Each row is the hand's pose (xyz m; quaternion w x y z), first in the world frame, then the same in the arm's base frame.
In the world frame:
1: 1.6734 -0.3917 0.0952 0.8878 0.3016 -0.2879 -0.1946
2: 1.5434 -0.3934 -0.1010 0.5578 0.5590 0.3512 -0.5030
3: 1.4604 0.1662 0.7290 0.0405 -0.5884 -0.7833 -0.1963
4: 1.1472 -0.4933 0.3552 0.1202 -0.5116 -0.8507 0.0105
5: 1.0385 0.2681 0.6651 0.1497 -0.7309 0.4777 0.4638
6: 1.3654 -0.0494 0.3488 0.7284 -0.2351 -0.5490 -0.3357
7: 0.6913 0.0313 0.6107 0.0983 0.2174 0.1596 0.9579
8: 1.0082 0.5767 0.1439 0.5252 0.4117 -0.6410 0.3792
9: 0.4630 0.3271 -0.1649 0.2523 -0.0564 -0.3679 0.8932
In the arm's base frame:
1: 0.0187 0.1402 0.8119 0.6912 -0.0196 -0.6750 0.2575
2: 0.1190 -0.0427 0.7028 0.9045 0.3641 -0.1313 -0.1789
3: -0.5254 0.6463 0.3580 0.5645 0.2463 0.7835 0.0824
4: -0.4839 -0.1251 0.6337 0.5352 0.3106 0.7709 -0.1508
5: -0.6655 0.4031 0.0208 0.0476 0.9076 -0.3759 0.1808
6: -0.2899 0.2691 0.4064 0.2377 -0.2474 -0.9392 -0.0150
7: -0.8362 0.0159 -0.0022 0.0960 -0.3576 0.5201 0.7697
8: -0.1852 0.3007 -0.3350 0.2103 0.0019 -0.5041 0.8377
9: -0.2426 -0.3486 -0.5080 0.1465 0.5181 0.0196 -0.8425

